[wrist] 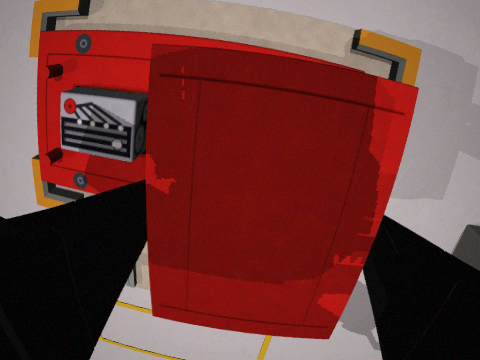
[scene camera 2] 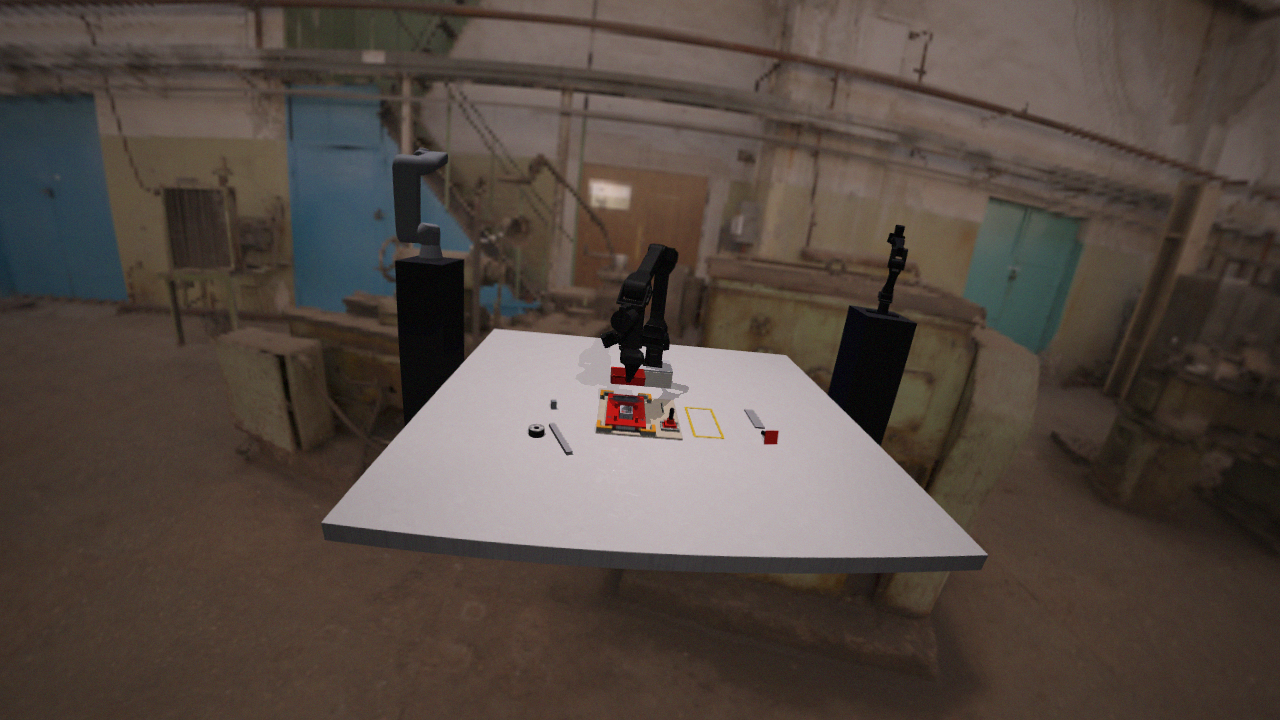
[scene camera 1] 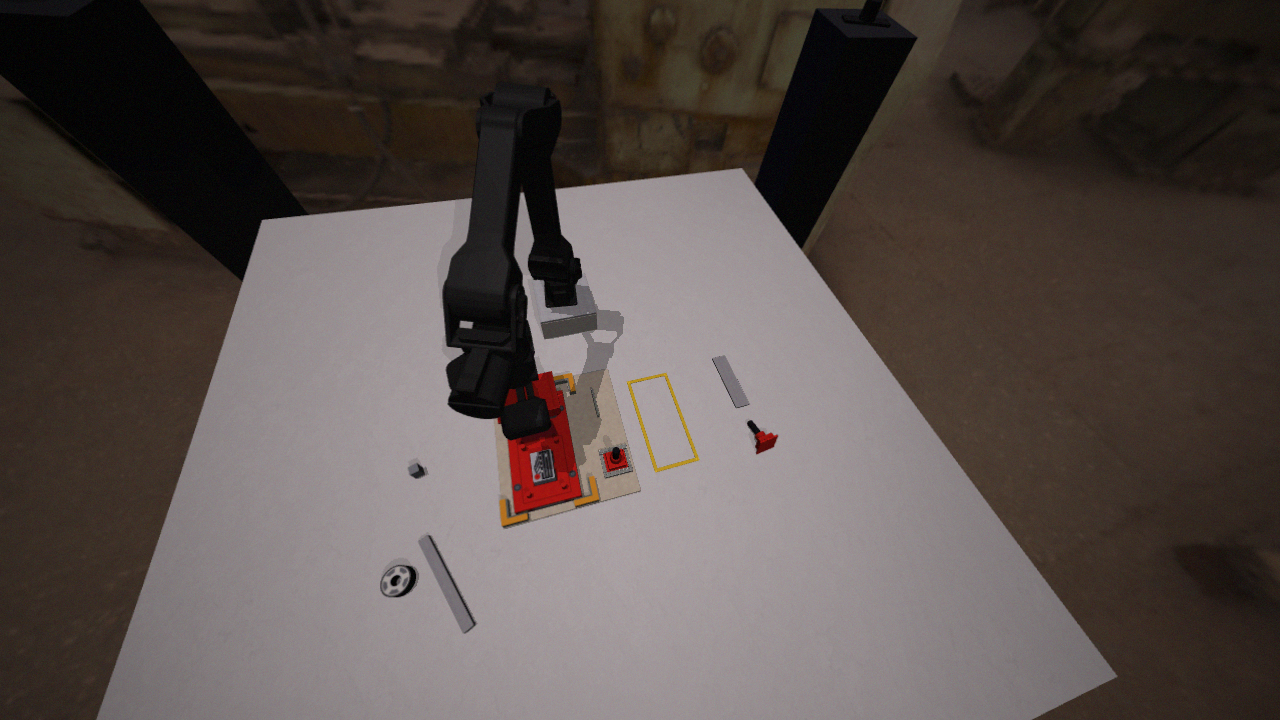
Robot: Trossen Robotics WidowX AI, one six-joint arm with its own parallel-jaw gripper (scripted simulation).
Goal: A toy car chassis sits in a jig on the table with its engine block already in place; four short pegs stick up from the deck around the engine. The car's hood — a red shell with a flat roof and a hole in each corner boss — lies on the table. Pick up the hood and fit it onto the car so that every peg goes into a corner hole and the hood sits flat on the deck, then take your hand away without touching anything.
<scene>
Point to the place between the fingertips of my gripper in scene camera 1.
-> At 528, 399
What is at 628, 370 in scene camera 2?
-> My gripper.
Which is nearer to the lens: the grey engine block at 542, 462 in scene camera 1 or the grey bar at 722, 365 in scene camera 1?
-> The grey engine block.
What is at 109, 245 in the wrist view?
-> My gripper.
</scene>
